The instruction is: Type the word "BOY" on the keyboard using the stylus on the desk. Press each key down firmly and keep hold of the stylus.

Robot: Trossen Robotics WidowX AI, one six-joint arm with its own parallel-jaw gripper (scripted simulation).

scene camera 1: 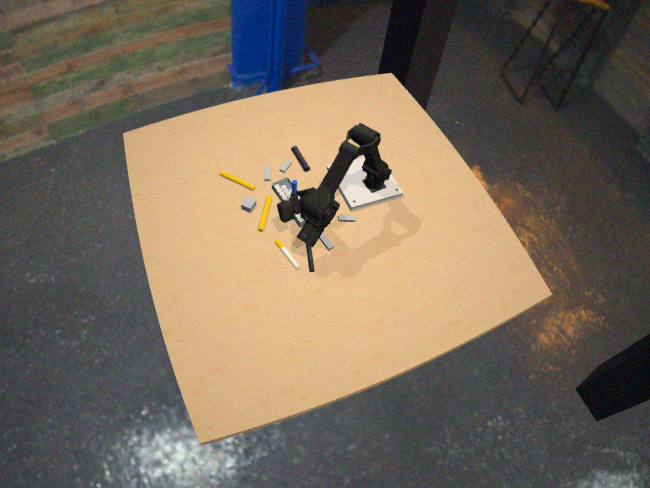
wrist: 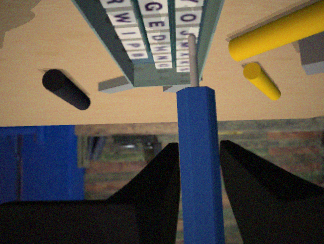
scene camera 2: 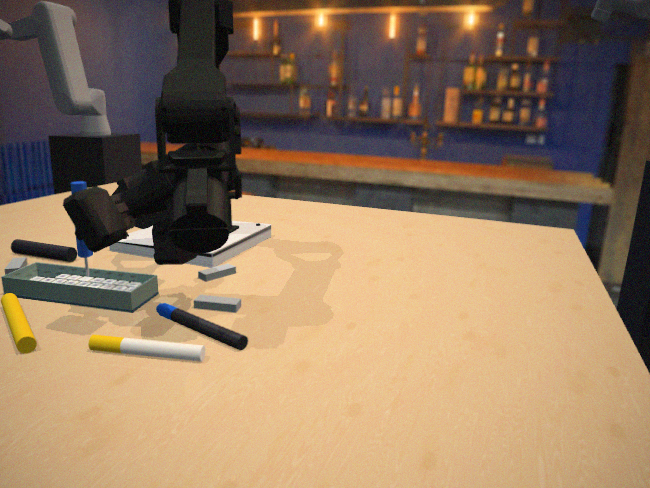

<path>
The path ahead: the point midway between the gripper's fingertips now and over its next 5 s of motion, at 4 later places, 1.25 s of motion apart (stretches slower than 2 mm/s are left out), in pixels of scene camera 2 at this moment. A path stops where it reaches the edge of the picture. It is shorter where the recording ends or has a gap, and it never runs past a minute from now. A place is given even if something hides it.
The gripper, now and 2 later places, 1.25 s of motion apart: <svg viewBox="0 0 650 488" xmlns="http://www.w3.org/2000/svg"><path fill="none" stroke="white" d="M82 234L84 247L81 222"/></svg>
</path>
